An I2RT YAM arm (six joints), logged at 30 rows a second.
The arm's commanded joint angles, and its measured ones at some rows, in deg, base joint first. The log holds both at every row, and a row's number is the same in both.
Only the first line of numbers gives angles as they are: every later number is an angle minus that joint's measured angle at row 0.
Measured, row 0:
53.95, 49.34, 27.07, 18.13, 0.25, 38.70
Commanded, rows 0 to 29:
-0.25, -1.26, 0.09, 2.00, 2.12, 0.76
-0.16, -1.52, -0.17, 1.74, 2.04, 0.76
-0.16, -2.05, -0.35, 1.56, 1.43, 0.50
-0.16, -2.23, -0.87, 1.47, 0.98, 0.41
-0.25, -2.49, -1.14, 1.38, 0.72, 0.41
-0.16, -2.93, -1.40, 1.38, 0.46, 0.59
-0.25, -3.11, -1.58, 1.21, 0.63, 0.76
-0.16, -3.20, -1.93, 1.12, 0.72, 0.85
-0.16, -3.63, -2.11, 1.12, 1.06, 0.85
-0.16, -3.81, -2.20, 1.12, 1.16, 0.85
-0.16, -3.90, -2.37, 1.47, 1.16, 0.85
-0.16, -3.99, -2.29, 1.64, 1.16, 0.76
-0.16, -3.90, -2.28, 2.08, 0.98, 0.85
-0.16, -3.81, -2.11, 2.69, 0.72, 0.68
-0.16, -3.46, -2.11, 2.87, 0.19, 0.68
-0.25, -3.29, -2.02, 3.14, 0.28, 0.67
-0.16, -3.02, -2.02, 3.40, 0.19, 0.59
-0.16, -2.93, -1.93, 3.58, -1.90, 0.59
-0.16, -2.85, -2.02, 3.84, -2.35, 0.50
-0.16, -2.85, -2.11, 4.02, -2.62, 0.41
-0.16, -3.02, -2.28, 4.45, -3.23, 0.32
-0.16, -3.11, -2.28, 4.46, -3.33, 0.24
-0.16, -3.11, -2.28, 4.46, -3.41, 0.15
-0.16, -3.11, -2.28, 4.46, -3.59, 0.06
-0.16, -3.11, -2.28, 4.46, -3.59, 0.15
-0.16, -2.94, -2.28, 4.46, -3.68, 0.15
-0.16, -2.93, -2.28, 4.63, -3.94, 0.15
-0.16, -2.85, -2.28, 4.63, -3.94, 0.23
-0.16, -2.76, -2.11, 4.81, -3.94, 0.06
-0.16, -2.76, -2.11, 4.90, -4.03, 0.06
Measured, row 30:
0.00, -2.73, -2.56, 0.07, -2.84, 0.30
